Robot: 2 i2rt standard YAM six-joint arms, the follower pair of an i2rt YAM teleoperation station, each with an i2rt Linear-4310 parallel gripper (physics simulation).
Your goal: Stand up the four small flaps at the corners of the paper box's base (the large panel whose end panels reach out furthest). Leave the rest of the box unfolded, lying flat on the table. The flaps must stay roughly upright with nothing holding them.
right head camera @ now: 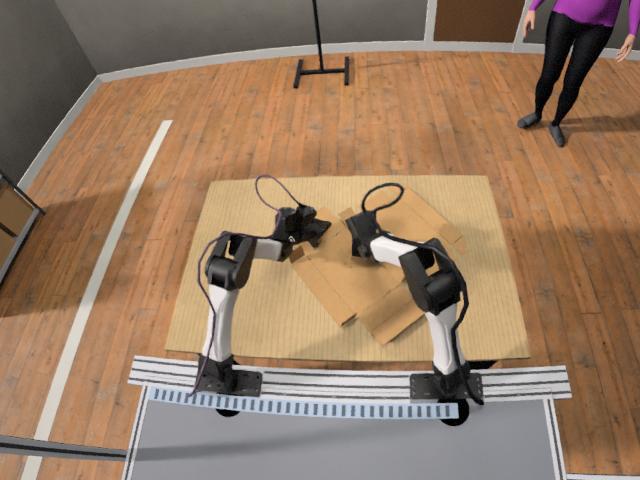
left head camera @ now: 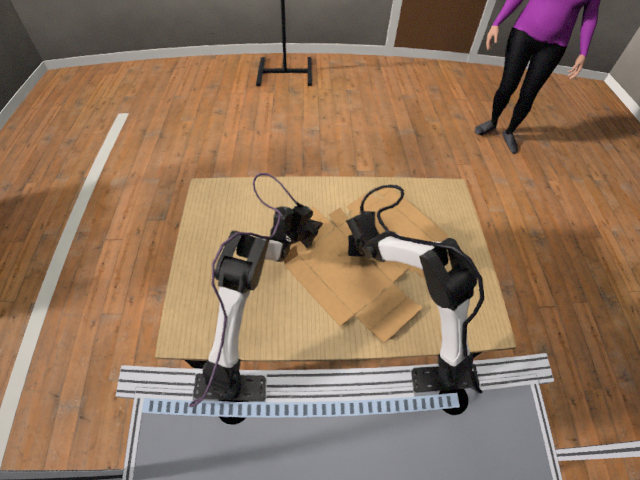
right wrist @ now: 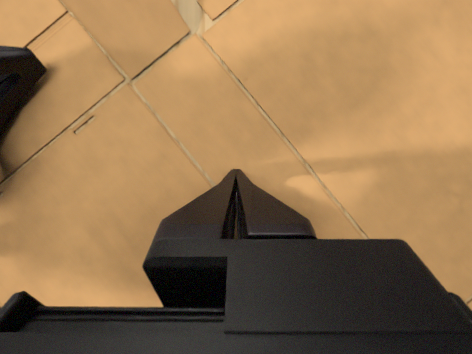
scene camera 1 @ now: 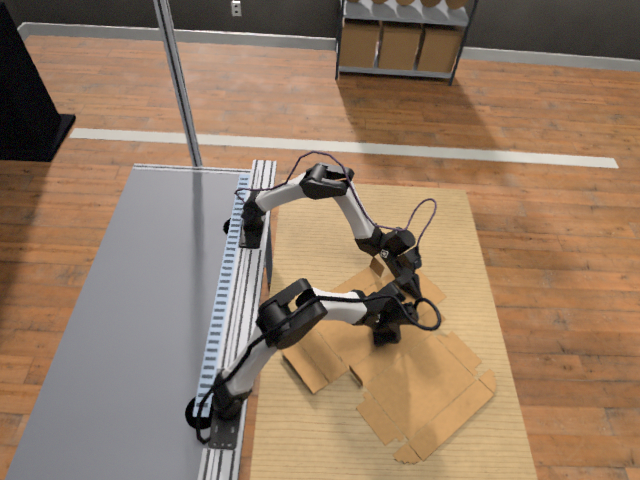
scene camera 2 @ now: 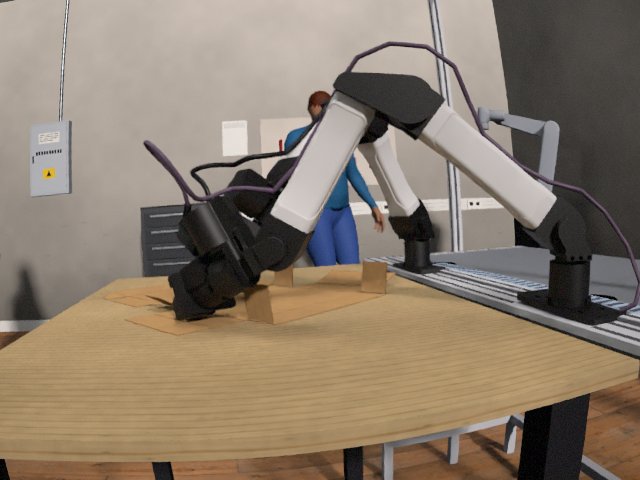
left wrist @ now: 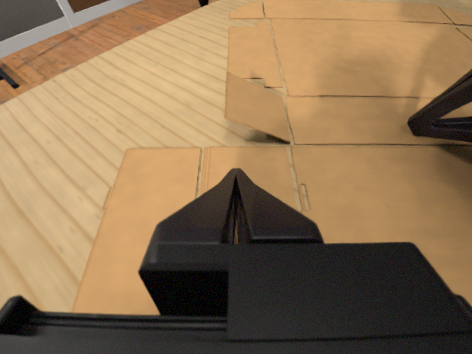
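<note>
The cardboard box lies unfolded, its base flat. One base flap stands upright at the left corner in the left head camera. Two more flaps, one and another, stand upright in scene camera 2. The back corner flap is tilted partly up and leans outward. My left gripper is shut and empty, low over the end panel beside that flap. My right gripper is shut and empty, low over the base near its crease with the neighbouring panel.
The box's other large panel lies flat, with side tabs and a long edge strip. The front end panel has a slightly raised outer part. The two grippers are close together; a right finger shows in the left wrist view. The wooden table is underneath.
</note>
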